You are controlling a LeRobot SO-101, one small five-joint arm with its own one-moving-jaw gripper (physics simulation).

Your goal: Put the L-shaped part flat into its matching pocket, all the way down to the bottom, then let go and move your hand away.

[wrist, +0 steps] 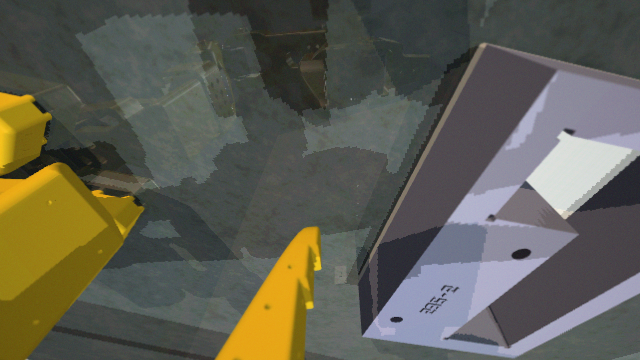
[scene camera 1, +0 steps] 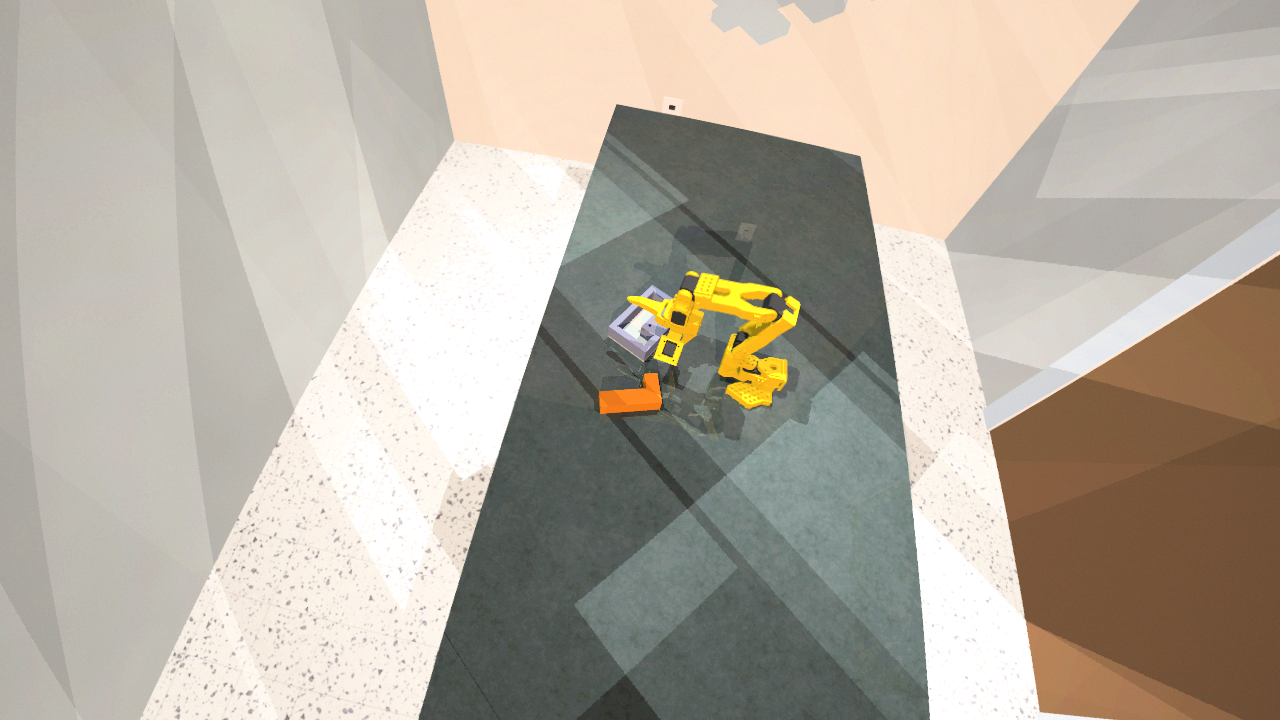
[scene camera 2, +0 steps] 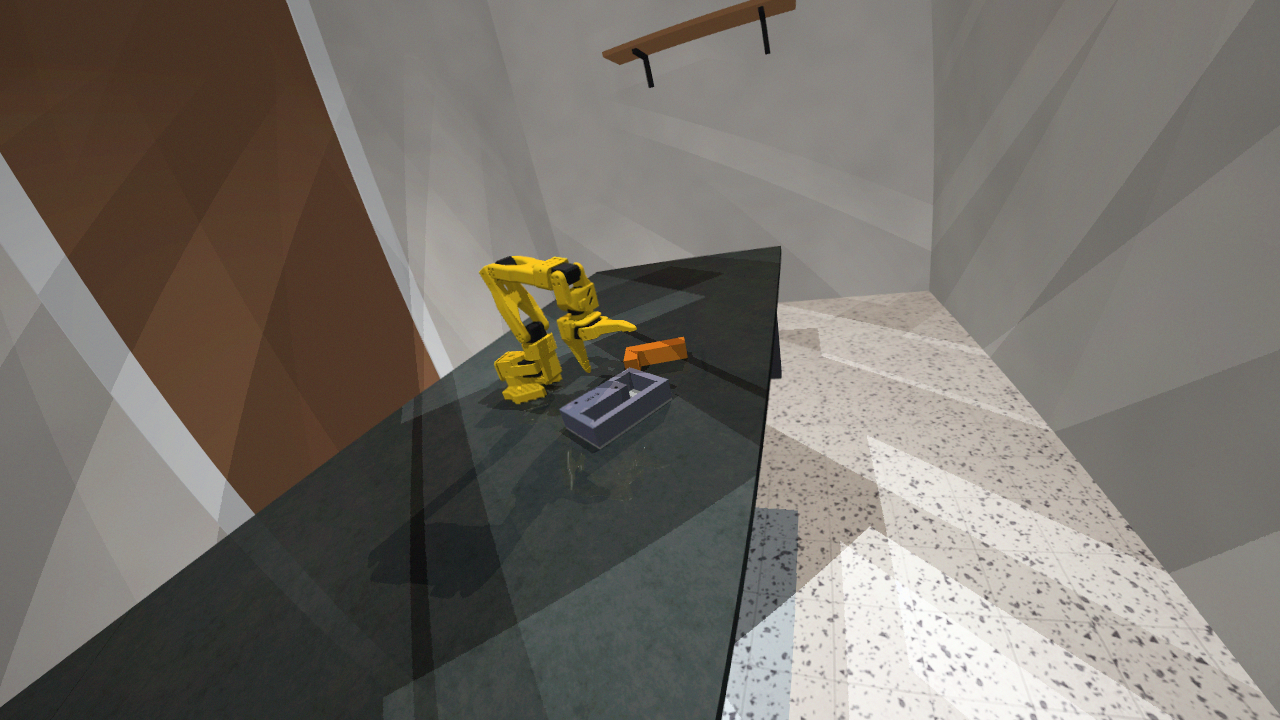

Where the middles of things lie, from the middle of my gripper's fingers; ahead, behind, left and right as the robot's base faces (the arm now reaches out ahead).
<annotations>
I see the grey pocket block [scene camera 2: 600,416] 1 cm ahead of my hand, 4 cm to the right of it and 11 cm below it. Round my hand: orange L-shaped part [scene camera 1: 649,398]: 2 cm ahead, 12 cm to the left, 11 cm below.
</annotations>
